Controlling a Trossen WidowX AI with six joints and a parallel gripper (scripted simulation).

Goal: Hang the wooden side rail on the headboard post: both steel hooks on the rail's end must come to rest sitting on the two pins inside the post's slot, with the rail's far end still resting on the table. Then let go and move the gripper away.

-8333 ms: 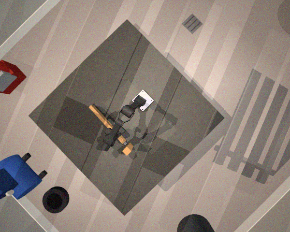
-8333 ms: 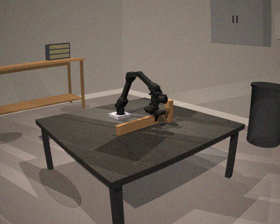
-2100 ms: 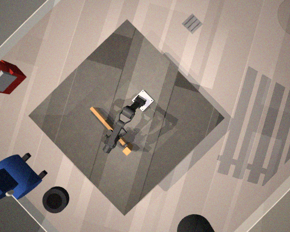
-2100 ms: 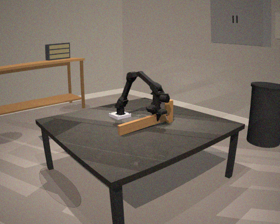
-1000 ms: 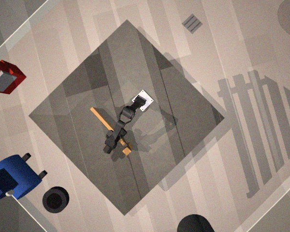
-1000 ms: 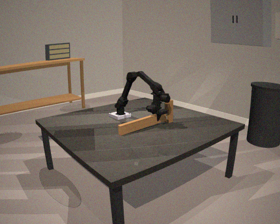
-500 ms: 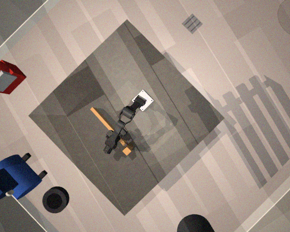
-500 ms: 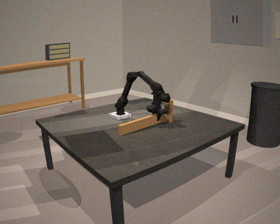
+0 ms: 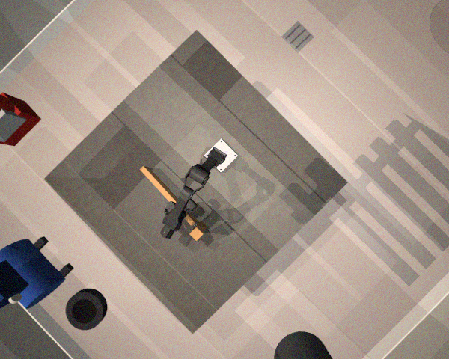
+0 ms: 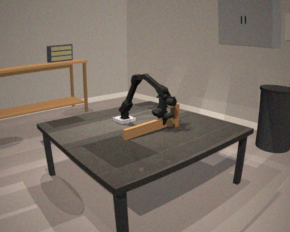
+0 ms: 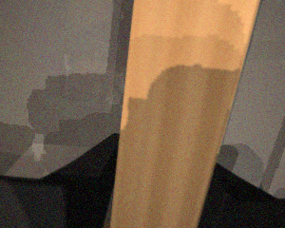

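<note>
My gripper tip is now 20 mm short of the headboard post, 130 mm to the right of it and 40 mm below it.
</note>
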